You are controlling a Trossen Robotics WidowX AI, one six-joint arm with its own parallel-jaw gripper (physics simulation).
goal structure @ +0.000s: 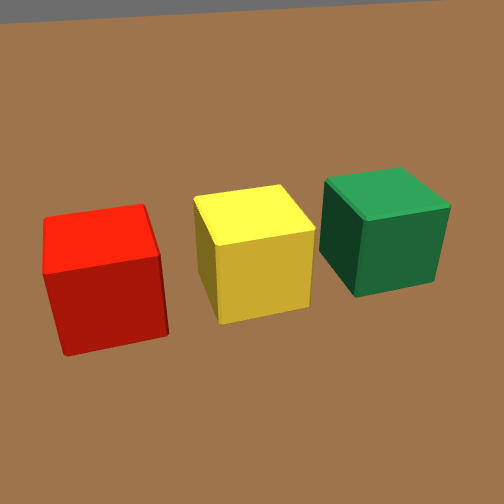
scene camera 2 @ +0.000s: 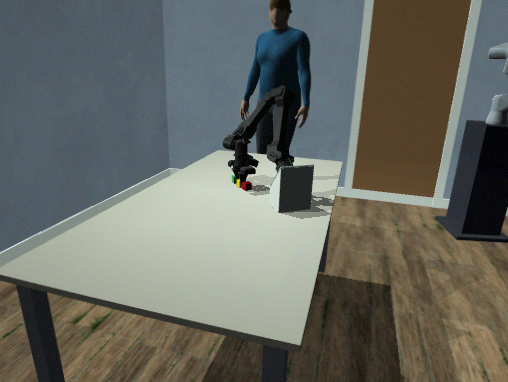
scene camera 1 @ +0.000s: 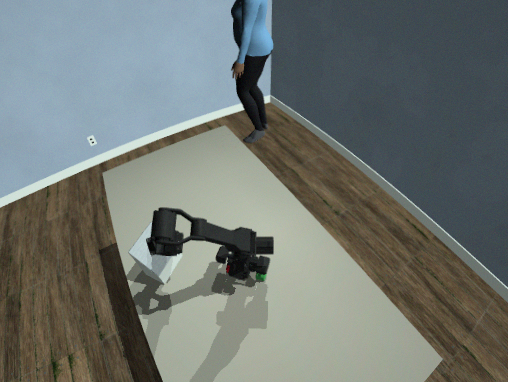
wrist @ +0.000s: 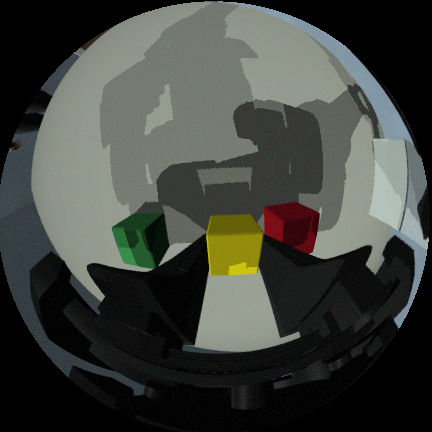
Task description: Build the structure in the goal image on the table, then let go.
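Pixels of known places: gripper, fingertip midpoint: (scene camera 2: 241, 184) (wrist: 231, 237); arm's base, origin of the base link: (scene camera 2: 287, 174) (scene camera 1: 156, 244).
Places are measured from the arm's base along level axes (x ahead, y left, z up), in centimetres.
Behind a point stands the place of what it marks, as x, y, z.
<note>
My gripper (scene camera 1: 243, 273) @(21.0, -23.6, -12.7) (scene camera 2: 242, 178) @(21.0, -23.6, -12.7) (wrist: 231, 237) @(21.0, -23.6, -12.7) points down and is shut on a yellow cube (scene camera 2: 239, 183) @(21.6, -21.5, -11.5) (wrist: 234, 250) @(20.7, -23.9, -10.4), low over the table (scene camera 1: 320, 300) @(32.9, -52.3, -13.7) (scene camera 2: 190, 260) @(27.6, 46.8, -13.6) (wrist: 70, 165) @(23.2, -46.3, -13.7). Whether the cube touches the table cannot be told. A green cube (scene camera 1: 261, 276) @(23.4, -31.0, -10.4) (scene camera 2: 233, 178) @(25.4, -28.4, -11.3) (wrist: 141, 241) @(23.1, -29.3, -10.4) is on the left of the yellow cube in the wrist view, with a finger between them. A red cube (scene camera 1: 228, 269) @(16.4, -20.5, -10.5) (scene camera 2: 246, 186) @(18.0, -18.1, -11.7) (wrist: 292, 226) @(17.7, -21.5, -10.4) is on its right, close beside the other finger. The yellow cube is hidden by the arm in scene camera 1.
A pale wedge-shaped block (scene camera 1: 159, 267) @(-3.7, -6.1, -4.4) (scene camera 2: 296, 188) @(-3.5, 3.7, -4.2) (wrist: 387, 175) stands by the arm's base near the table edge. A person (scene camera 1: 255, 60) (scene camera 2: 282, 65) stands on the floor beyond the table. A dark pedestal (scene camera 2: 482, 180) with a grey device stands off the table at the right.
</note>
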